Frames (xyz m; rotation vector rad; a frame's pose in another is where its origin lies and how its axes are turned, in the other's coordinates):
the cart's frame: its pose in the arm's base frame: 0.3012 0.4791 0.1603 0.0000 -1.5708 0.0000
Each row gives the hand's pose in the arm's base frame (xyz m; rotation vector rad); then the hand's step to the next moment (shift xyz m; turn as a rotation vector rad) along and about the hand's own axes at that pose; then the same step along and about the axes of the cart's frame.
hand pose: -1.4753 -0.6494 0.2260 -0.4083 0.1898 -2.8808
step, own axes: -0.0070 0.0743 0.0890 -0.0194 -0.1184 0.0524
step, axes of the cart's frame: 0.0712 -0.0786 -0.0473 0.0637 0.1140 -0.0092
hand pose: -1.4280 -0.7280 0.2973 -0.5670 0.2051 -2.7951
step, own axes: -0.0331 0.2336 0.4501 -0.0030 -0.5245 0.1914
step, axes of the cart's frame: 0.3539 -0.2491 -0.2663 0.2747 0.4836 0.0489
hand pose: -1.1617 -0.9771 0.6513 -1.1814 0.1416 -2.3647
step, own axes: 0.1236 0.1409 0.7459 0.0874 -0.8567 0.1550
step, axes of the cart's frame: 0.5096 -0.0903 -0.5689 0.4178 0.7274 0.2488
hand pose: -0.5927 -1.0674 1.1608 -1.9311 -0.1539 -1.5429
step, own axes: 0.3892 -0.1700 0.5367 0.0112 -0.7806 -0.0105
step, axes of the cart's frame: 0.3727 0.3120 -0.4818 0.3327 0.5998 0.3730
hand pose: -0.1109 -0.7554 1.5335 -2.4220 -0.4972 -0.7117
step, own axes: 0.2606 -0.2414 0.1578 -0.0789 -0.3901 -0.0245
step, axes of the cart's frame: 0.1400 0.3309 -0.1483 0.1305 0.2723 0.2604
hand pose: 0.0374 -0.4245 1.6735 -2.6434 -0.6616 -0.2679
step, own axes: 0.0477 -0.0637 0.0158 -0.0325 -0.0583 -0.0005
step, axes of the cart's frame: 0.0202 0.0777 -0.0119 0.0109 0.0336 0.0567
